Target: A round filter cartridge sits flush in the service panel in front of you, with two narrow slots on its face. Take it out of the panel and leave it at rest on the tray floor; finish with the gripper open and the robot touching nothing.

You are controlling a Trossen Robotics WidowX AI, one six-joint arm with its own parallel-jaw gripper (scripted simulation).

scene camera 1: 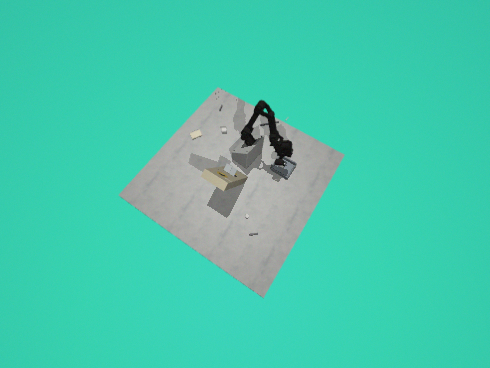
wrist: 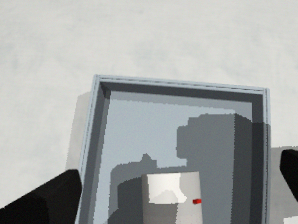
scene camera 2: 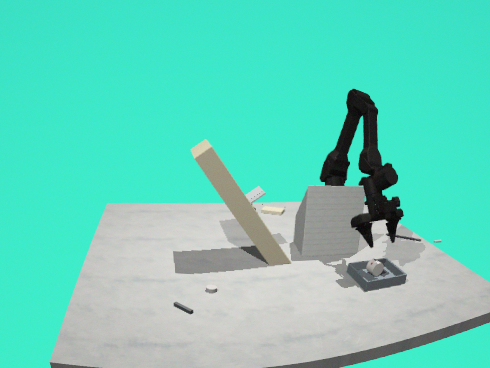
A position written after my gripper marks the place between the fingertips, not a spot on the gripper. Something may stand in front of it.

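Observation:
I see my gripper (scene camera 2: 382, 245) and, in the wrist view as well, my gripper (wrist: 181, 170); my gripper is open and holds nothing. There is also a grey tray (scene camera 2: 392, 275), and the wrist view shows me the same grey tray (wrist: 134, 125).

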